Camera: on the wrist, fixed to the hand. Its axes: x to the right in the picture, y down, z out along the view.
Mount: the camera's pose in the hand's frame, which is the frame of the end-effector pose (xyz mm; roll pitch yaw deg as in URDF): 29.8 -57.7 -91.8 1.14 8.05 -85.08
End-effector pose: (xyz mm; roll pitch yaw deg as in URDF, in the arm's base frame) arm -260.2 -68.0 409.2 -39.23 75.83 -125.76
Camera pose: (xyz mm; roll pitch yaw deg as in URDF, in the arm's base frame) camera -328.2 13.4 371.8 -77.45 -2.51 175.64
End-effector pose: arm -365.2 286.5 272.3 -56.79 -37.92 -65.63
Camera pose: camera -453.7 219.2 289.0 47.64 -40.00 173.49
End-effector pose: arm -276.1 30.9 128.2 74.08 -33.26 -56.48
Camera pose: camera -177.5 13.3 77.1 79.97 51.15 -69.00
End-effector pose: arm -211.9 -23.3 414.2 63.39 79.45 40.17
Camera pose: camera -313.6 -35.6 367.9 -86.10 14.86 -120.71
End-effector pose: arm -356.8 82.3 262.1 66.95 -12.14 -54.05
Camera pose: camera -278.6 79.9 181.3 49.37 67.40 -96.09
